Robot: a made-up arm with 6 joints.
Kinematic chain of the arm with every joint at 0, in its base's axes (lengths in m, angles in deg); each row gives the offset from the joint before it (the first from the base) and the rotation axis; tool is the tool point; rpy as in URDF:
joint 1: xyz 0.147 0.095 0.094 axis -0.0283 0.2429 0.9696
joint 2: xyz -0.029 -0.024 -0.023 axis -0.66 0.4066 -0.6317
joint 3: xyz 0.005 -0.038 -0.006 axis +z
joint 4: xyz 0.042 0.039 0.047 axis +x
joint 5: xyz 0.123 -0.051 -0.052 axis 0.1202 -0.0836 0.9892
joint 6: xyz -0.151 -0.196 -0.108 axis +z
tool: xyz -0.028 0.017 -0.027 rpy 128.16 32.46 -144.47
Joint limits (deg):
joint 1: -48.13..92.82
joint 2: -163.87..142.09
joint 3: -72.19..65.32
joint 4: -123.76..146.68
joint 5: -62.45..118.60
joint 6: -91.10..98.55
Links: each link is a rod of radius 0.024 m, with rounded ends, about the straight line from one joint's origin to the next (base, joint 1, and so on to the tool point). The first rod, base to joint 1, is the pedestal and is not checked.
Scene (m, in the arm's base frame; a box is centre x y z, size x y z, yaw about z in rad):
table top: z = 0
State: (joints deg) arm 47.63 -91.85 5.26 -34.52 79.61 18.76
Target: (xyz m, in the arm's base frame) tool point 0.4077 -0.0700 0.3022
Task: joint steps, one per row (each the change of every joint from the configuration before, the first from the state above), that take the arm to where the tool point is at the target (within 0.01 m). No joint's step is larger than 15 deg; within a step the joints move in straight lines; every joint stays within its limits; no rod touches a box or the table.
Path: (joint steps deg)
1: -13.03 0.10 6.59 -7.04 -10.10 -2.85
2: -13.03 0.11 6.59 -7.04 -10.10 -2.86
3: -13.02 0.10 6.58 -7.05 -10.09 -2.85
4: -13.03 0.10 6.59 -7.04 -10.10 -2.86

